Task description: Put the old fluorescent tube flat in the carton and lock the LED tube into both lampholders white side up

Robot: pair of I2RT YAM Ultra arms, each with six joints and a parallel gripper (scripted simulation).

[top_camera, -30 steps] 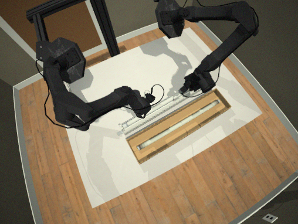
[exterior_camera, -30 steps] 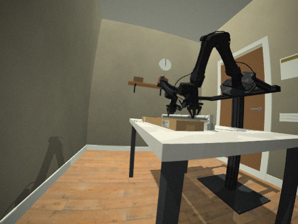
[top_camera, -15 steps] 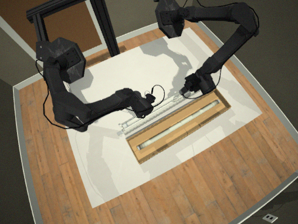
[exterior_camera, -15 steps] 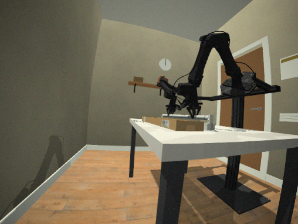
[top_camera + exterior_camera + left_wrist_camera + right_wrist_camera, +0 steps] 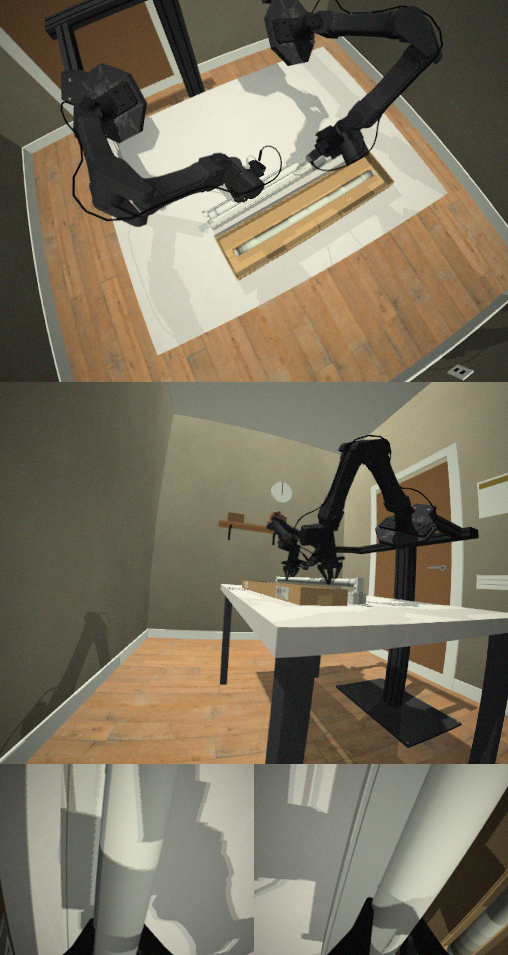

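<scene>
Right now the LED tube is 1 cm ahead of my left hand and 17 cm to the right of it. Round my left hand: brown carton: 16 cm ahead, 15 cm to the right, 4 cm below; then old fluorescent tube: 16 cm ahead, 15 cm to the right, 5 cm below.
The LED tube lies 170 mm to the left of my right hand and 10 mm behind it. Also, from my right hand: brown carton 190 mm to the left, 140 mm ahead, 40 mm below; then old fluorescent tube 190 mm to the left, 140 mm ahead, 50 mm below.
</scene>
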